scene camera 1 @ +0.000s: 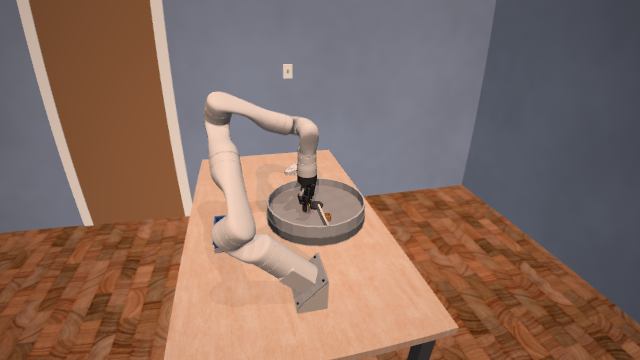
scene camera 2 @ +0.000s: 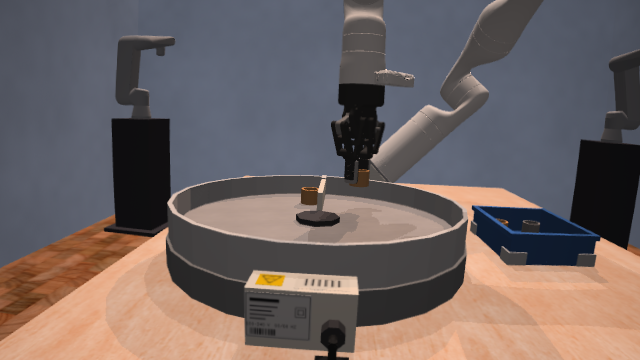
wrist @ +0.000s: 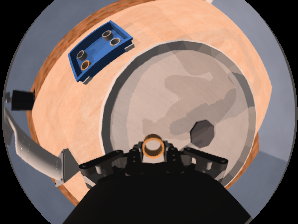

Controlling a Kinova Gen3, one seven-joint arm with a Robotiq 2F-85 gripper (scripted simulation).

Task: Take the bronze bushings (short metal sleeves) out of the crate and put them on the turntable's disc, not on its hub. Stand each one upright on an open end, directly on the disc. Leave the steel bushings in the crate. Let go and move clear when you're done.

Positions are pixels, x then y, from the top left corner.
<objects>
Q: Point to a blue crate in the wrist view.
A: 98, 50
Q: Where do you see a blue crate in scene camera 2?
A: At 575, 247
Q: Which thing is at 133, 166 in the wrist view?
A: My gripper.
</objects>
